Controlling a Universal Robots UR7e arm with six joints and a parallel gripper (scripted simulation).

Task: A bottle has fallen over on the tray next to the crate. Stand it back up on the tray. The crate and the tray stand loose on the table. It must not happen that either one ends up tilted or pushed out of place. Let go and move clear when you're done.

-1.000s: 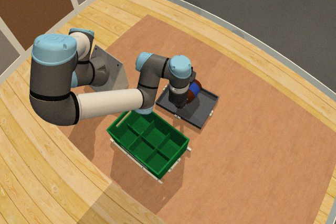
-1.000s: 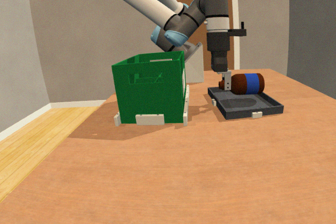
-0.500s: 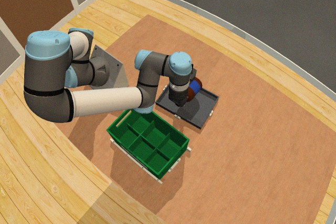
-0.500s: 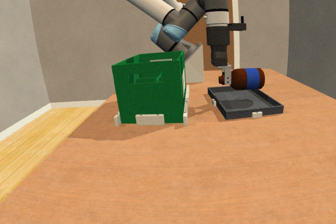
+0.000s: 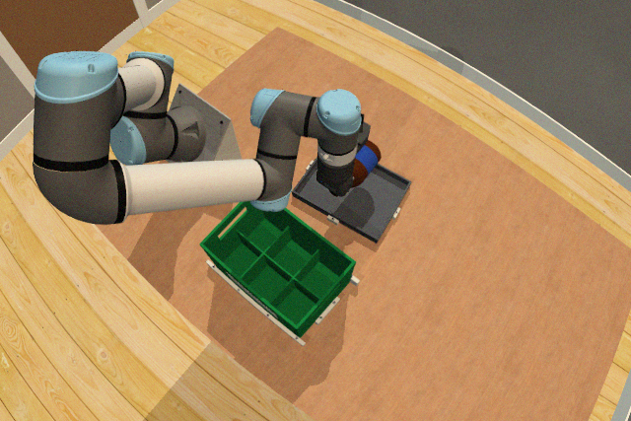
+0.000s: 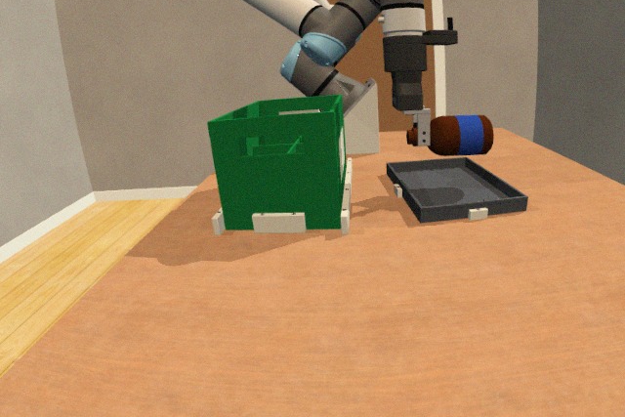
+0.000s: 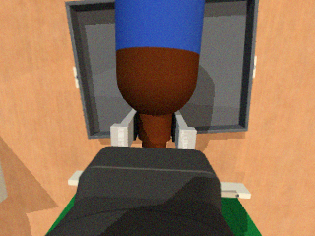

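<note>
The bottle lies 5 cm to the left of my hand, 1 cm below it and 1 cm behind it. Also, from my hand: green crate: 24 cm to the right, 3 cm below, 3 cm ahead; dark grey tray: 10 cm below, 5 cm to the left.
</note>
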